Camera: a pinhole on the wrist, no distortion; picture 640 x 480 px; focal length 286.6 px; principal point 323.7 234.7 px. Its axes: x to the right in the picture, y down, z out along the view. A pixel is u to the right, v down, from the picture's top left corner.
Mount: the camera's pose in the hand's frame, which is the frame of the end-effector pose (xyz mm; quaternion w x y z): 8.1 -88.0 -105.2 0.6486 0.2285 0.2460 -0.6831
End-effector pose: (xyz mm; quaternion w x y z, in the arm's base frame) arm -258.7 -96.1 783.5 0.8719 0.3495 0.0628 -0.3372
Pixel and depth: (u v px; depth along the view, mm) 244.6 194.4 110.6
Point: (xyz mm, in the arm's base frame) -347.1 -164.3 709.6
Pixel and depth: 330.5 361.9 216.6
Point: -332.1 -312.5 656.8
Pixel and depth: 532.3 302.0 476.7
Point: -602.4 -529.1 402.3
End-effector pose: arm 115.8 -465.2 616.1 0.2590 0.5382 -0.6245 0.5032
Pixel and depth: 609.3 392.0 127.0
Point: 326.6 -390.5 804.3
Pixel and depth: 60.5 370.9 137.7
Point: 184.1 -563.2 686.0
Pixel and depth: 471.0 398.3 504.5
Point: 635.3 -629.7 1039.4
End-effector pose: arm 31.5 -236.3 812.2 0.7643 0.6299 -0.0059 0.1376
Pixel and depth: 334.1 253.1 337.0
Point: 153.7 -424.4 548.9
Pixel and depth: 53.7 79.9 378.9
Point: -57.3 -685.8 825.3
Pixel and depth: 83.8 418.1 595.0
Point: 563.0 -798.7 934.1
